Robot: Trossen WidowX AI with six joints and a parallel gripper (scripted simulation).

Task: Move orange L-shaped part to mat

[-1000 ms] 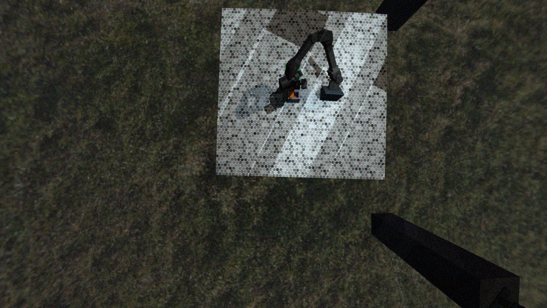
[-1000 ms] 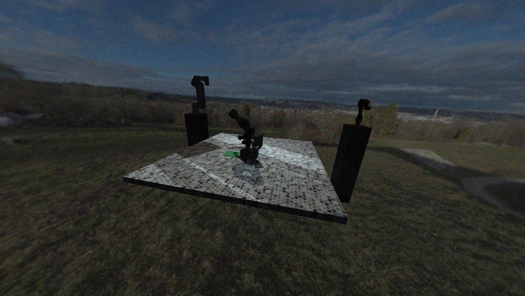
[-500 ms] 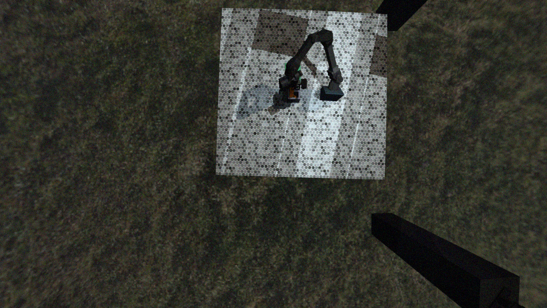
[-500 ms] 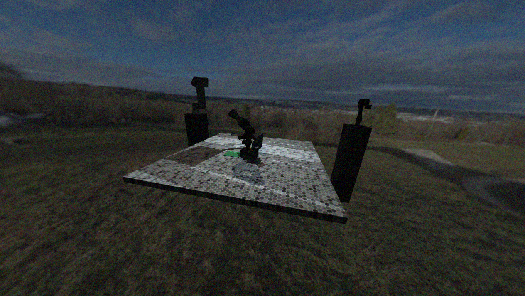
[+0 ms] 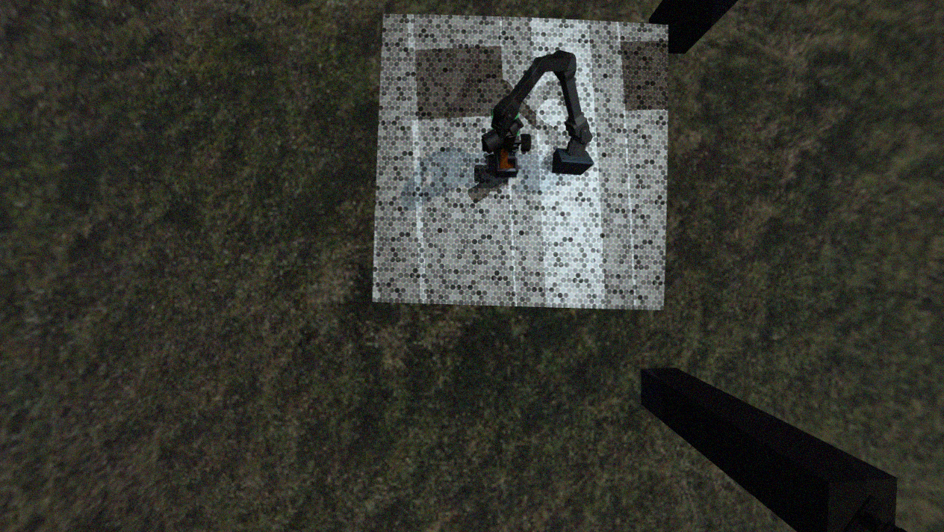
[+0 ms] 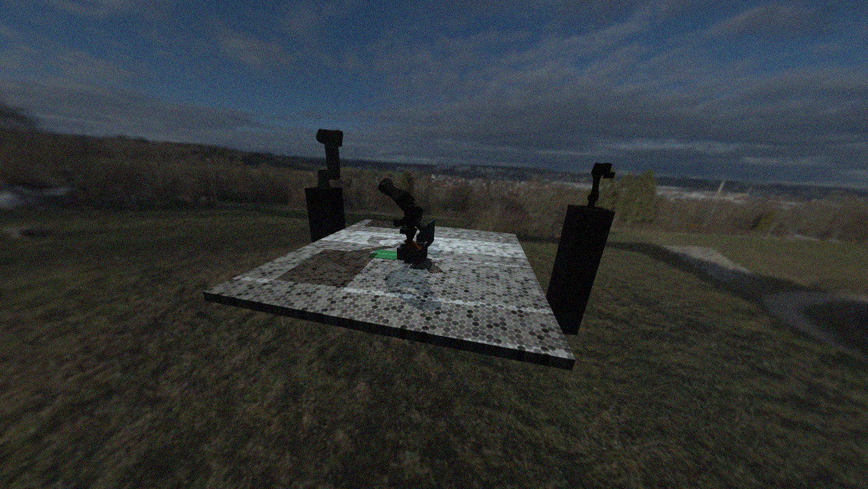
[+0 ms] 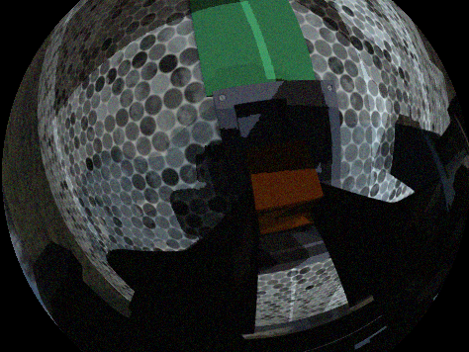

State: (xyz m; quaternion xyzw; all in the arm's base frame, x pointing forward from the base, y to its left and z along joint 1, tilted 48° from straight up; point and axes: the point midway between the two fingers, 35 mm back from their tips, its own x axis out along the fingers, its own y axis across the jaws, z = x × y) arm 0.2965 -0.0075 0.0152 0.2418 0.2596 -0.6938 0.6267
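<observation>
My gripper tip is now 20 mm past the green mat, 140 mm to the left of it and 110 mm above it. From my gripper tip the other things lie so: orange L-shaped part 10 mm behind, 30 mm to the left, 30 mm below.
</observation>
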